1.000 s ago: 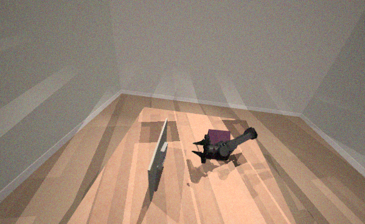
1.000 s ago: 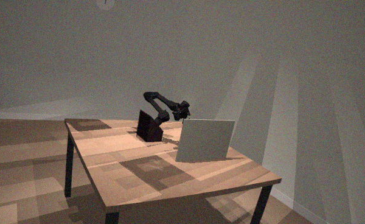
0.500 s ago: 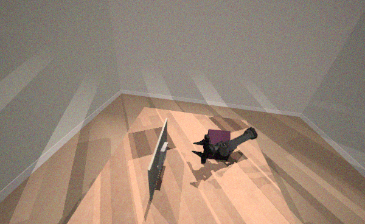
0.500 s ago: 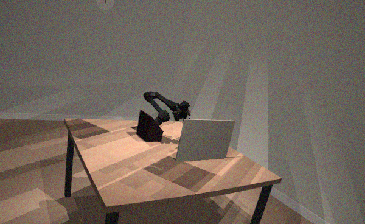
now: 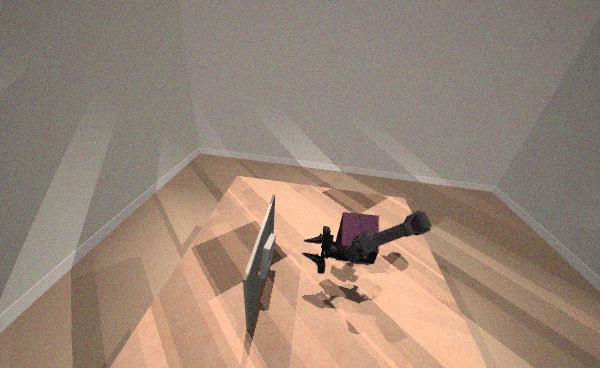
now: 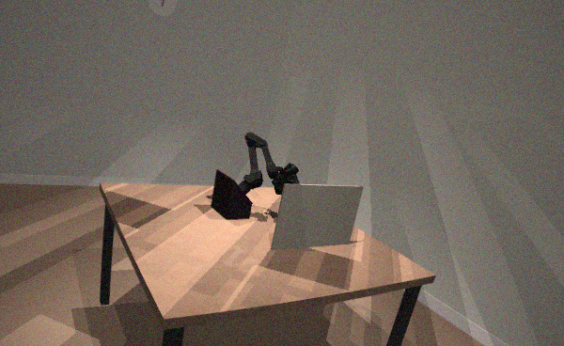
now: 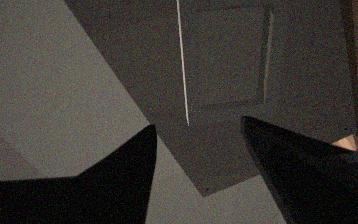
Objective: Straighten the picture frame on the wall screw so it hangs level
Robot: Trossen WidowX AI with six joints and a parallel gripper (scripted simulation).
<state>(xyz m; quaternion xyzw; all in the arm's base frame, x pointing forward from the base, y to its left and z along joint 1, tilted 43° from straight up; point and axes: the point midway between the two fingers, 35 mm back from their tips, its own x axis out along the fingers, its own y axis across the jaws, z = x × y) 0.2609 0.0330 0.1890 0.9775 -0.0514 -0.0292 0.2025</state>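
My gripper tip is now 150 mm short of the picture frame and 60 mm above it. Also, from my gripper tip: grey wall panel 160 mm ahead, 70 mm below.
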